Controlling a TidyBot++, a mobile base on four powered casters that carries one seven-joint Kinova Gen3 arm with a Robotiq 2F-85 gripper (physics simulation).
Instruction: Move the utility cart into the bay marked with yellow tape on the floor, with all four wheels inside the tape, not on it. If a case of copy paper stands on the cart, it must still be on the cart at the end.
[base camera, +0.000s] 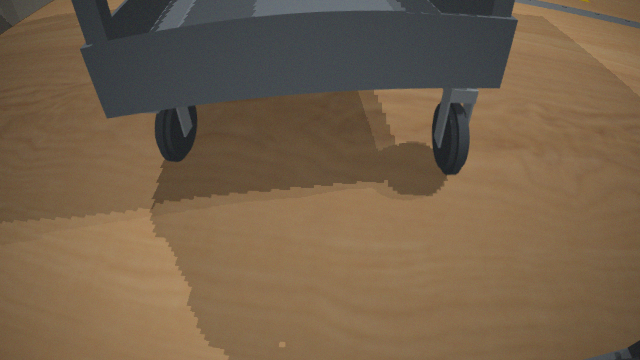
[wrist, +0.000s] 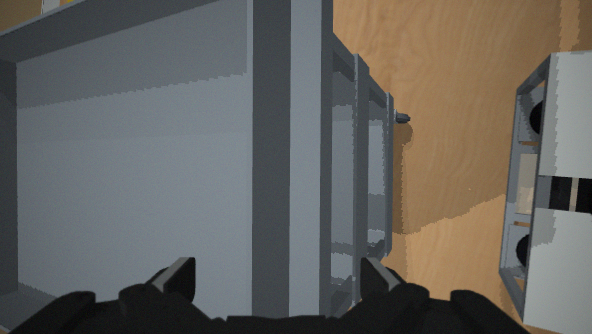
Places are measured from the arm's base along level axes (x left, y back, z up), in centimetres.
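Pixels of known places: gripper, fingertip midpoint: (wrist: 278, 275).
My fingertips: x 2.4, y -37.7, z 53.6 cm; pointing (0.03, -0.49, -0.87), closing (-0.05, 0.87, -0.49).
Behind a point stands the place of what it marks.
The grey utility cart (base camera: 300, 55) {z -22.1, x 0.8, y -44.4 cm} (wrist: 135, 200) {z 39.7, x 4.1, y -69.1 cm} stands upright. Its lower end panel and two dark wheels, a left one (base camera: 175, 132) {z -33.8, x 17.6, y -48.4 cm} and a right one (base camera: 451, 140) {z -32.5, x -16.3, y -43.2 cm}, show in the base camera view. Its top tray fills the left of the wrist view, with the lower tiers right of the near rim. No case of copy paper shows on the visible part of the tray. My gripper (wrist: 278, 275) {z 53.7, x 2.4, y -37.7 cm} is open and empty, above the cart's near rim, with one fingertip on each side of it in the picture; the height gap is unclear. Small yellow bits (base camera: 585, 1) (wrist: 70, 1) show at the top edges; whether they are the bay's tape is unclear.
My base (wrist: 565, 110) {z -1.4, x -14.7, y -12.3 cm}, with white panels and a grey frame, is at the right of the wrist view, with wood floor (wrist: 450, 150) {z -39.7, x -8.1, y -29.4 cm} between it and the cart. A thin grey strip (base camera: 575, 8) {z -38.5, x -93.9, y -122.4 cm} crosses the floor at the upper right of the base camera view.
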